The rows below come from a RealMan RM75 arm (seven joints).
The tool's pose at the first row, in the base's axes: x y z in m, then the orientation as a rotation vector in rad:
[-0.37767 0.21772 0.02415 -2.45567 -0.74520 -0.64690]
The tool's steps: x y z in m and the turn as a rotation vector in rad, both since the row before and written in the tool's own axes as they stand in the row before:
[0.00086 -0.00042 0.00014 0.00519 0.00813 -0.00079]
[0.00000 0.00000 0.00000 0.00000 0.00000 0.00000]
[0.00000 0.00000 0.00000 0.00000 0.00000 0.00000]
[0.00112 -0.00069 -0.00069 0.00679 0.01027 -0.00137]
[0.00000 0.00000 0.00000 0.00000 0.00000 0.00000]
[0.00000 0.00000 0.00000 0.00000 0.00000 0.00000]
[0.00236 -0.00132 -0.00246 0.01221 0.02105 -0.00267]
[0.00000 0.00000 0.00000 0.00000 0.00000 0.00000]
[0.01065 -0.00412 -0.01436 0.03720 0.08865 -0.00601]
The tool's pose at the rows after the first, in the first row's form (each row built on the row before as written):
[-0.37725 0.21843 0.02466 -2.44673 -0.74383 -0.65407]
[-0.37725 0.21843 0.02466 -2.44673 -0.74383 -0.65407]
[-0.37725 0.21843 0.02466 -2.44673 -0.74383 -0.65407]
[-0.37705 0.21895 0.02604 -2.43513 -0.74259 -0.66309]
[-0.37705 0.21895 0.02604 -2.43513 -0.74259 -0.66309]
[-0.37705 0.21895 0.02604 -2.43513 -0.74259 -0.66309]
[-0.37687 0.21933 0.02967 -2.41284 -0.73956 -0.68224]
[-0.37687 0.21933 0.02967 -2.41284 -0.73956 -0.68224]
[-0.37611 0.21741 0.04790 -2.33156 -0.71724 -0.76592]

